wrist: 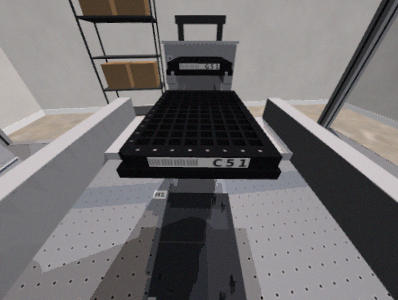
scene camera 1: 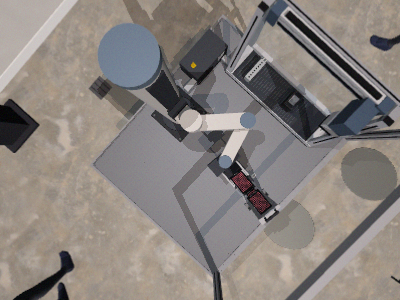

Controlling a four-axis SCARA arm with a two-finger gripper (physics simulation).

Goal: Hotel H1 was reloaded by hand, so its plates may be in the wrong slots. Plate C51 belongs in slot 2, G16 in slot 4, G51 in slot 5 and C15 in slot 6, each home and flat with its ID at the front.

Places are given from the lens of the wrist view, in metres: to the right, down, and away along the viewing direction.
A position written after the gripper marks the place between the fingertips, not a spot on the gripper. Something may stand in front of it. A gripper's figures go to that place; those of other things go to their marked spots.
gripper (wrist: pixel 199 110): 0.00, -0.03, 0.11
plate G51 (wrist: pixel 182 66): -0.02, -0.11, 0.17
plate C51 (wrist: pixel 188 134): -0.01, -0.01, 0.09
The marked spots on the plate C51 and the plate G51 are 0.13 m apart.
